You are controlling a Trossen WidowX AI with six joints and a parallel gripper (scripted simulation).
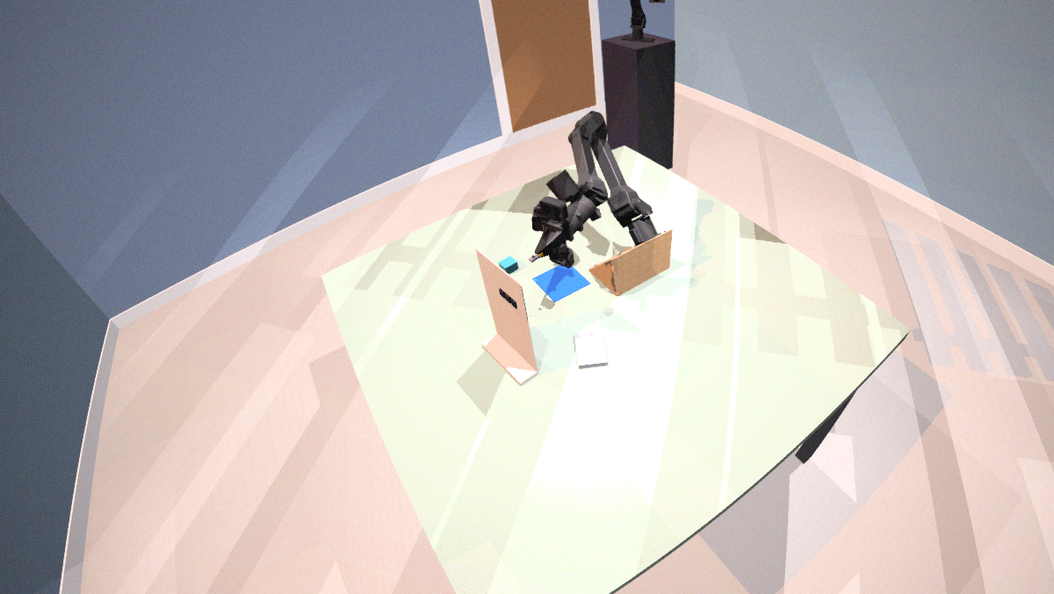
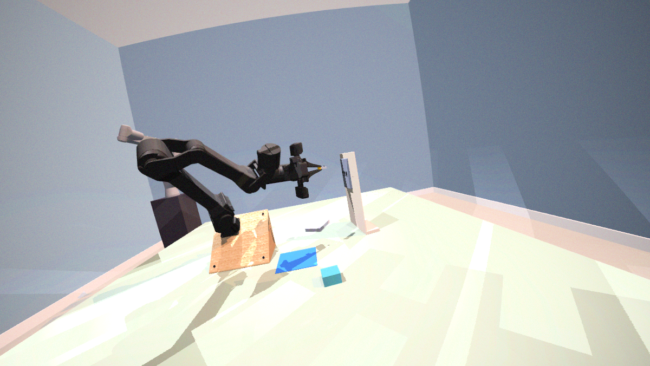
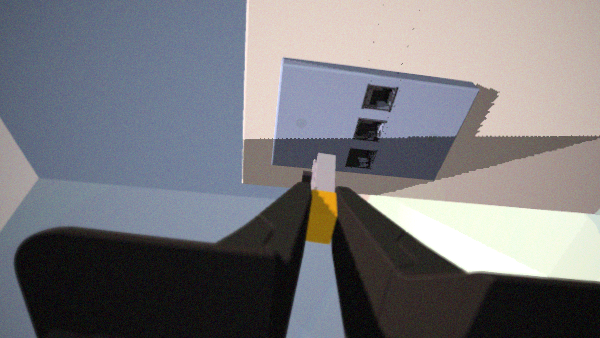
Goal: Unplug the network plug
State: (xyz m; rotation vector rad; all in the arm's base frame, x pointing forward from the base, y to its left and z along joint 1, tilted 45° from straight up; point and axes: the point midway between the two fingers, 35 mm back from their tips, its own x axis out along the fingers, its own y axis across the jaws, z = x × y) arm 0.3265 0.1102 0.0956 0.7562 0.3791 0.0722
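Now: the blue marked square 260 mm below my gripper tip, 140 mm to the right of it and 130 mm behind it. Also, from my gripper tip: network plug right at my gripper tip; upright panel 120 mm below, 110 mm ahead, 30 mm to the left; teal block 280 mm to the right, 240 mm below, 40 mm behind.
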